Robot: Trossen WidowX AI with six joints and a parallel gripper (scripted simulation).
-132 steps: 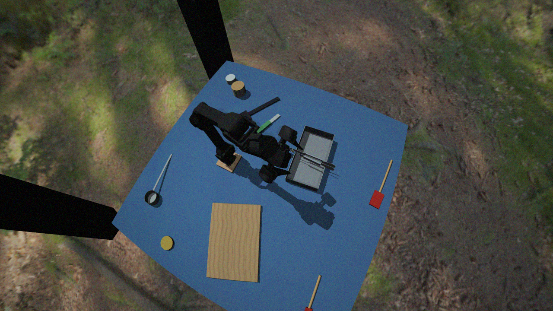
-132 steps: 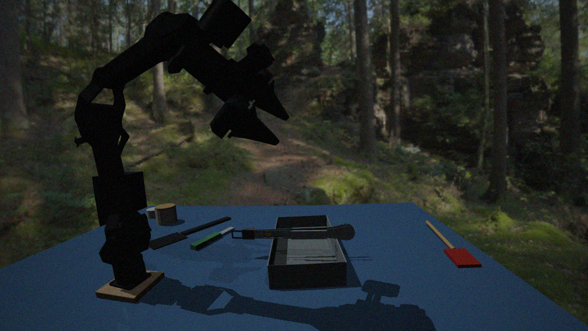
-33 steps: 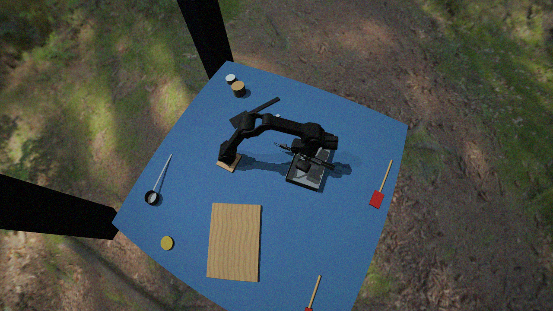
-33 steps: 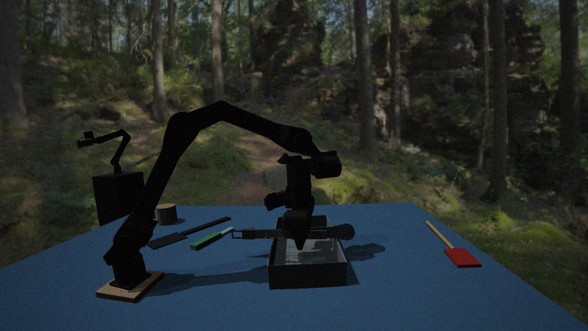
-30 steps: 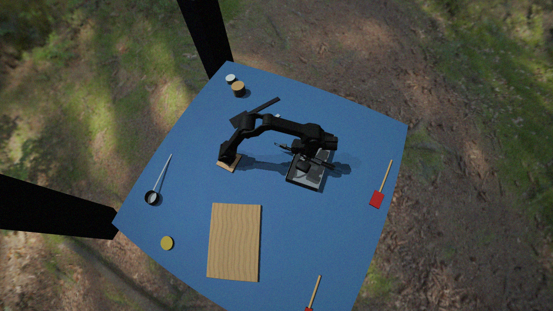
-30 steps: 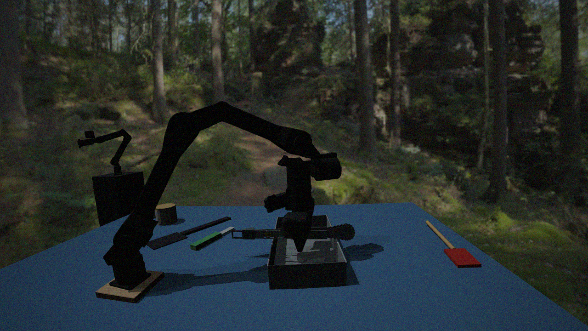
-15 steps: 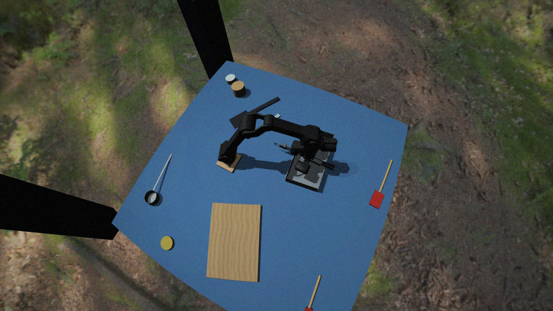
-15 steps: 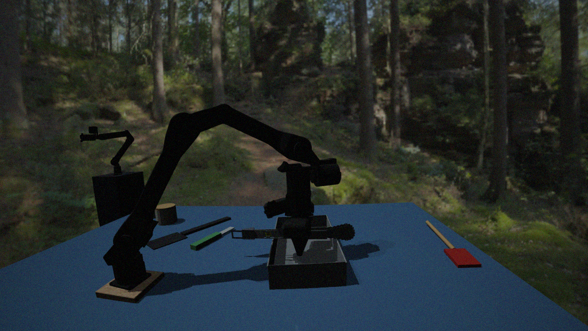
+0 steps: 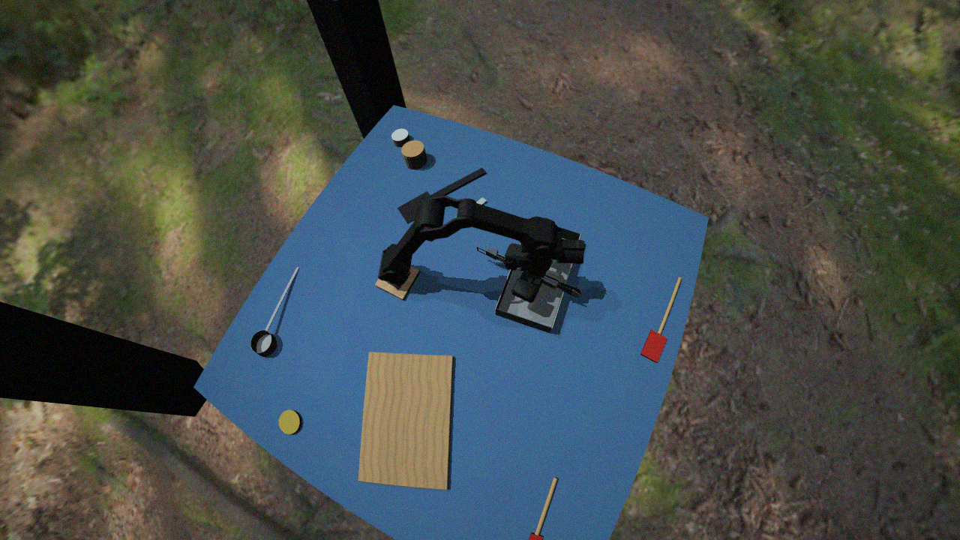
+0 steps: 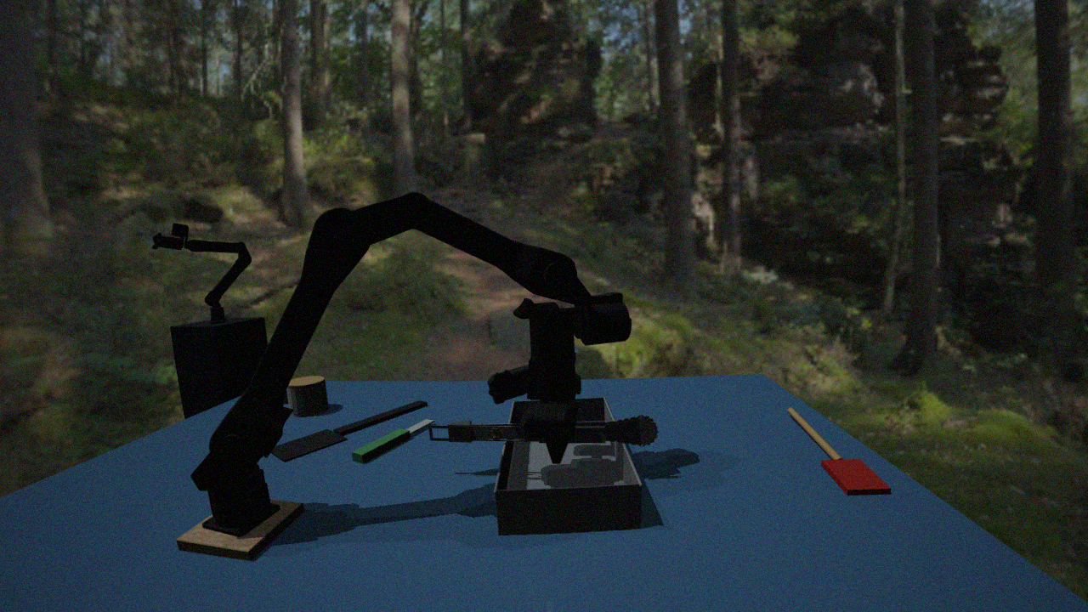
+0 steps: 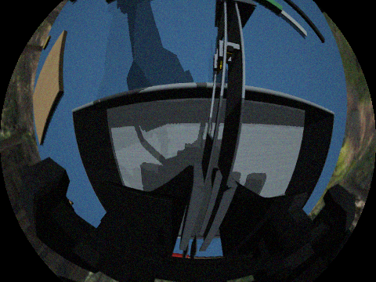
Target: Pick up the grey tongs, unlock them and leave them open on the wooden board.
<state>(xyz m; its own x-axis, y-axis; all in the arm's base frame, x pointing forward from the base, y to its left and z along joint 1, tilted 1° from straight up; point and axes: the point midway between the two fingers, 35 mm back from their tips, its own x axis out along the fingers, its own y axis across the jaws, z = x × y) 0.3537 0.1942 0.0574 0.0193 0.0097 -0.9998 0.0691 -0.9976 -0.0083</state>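
Now: the roasting tin 30 mm to the left of my gripper tip. From my gripper tip the other things lie so: black spatula 420 mm behind, 110 mm to the left, 30 mm below; then red spatula 400 mm ahead, 80 mm to the left, 20 mm below; then wooden board 90 mm behind, 520 mm to the right, 20 mm below.
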